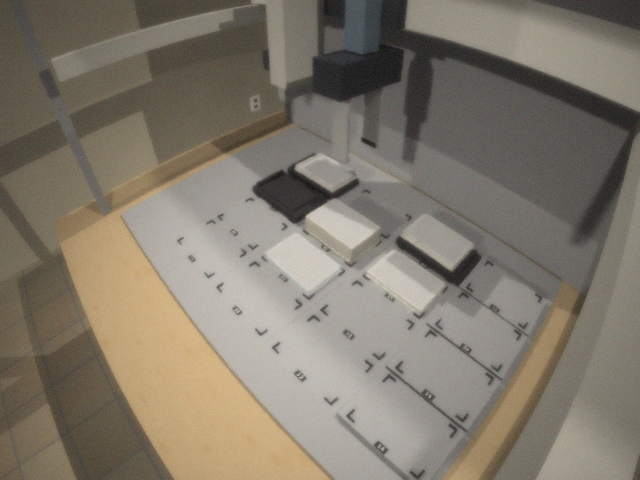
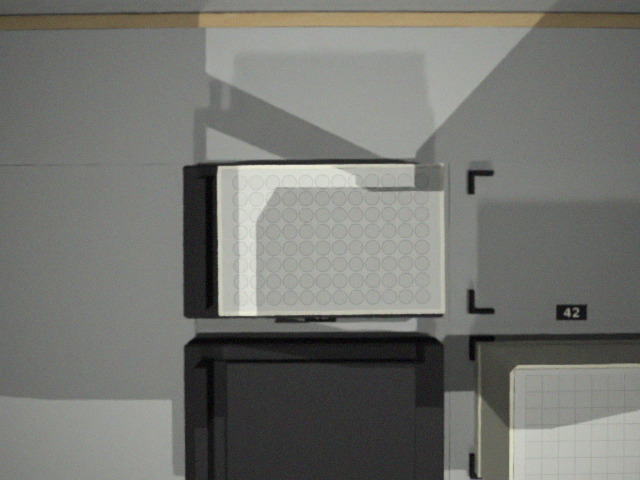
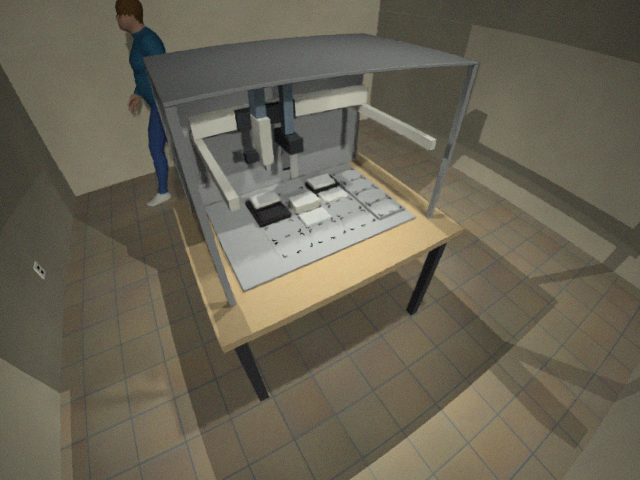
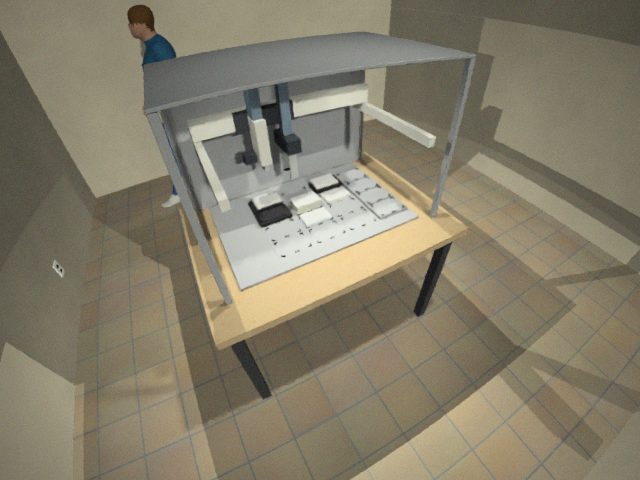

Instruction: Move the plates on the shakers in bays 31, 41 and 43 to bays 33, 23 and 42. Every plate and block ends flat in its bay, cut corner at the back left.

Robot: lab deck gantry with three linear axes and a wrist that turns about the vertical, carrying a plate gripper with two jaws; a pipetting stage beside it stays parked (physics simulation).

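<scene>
My gripper is open and empty, raised at the back near bay 41. A white plate lies on the black shaker in bay 41. The black shaker in bay 31 bears no plate. A plate lies on the shaker in bay 43. Another plate lies flat in bay 33. Bay 42 and bay 23 hold no plate. The bay 41 plate's cut corner is not clear.
A tall pale block stands in bay 32, between bay 31 and the plate in bay 33. A thin white plate lies in bay 22. The white pipetting stage hangs left of the gripper.
</scene>
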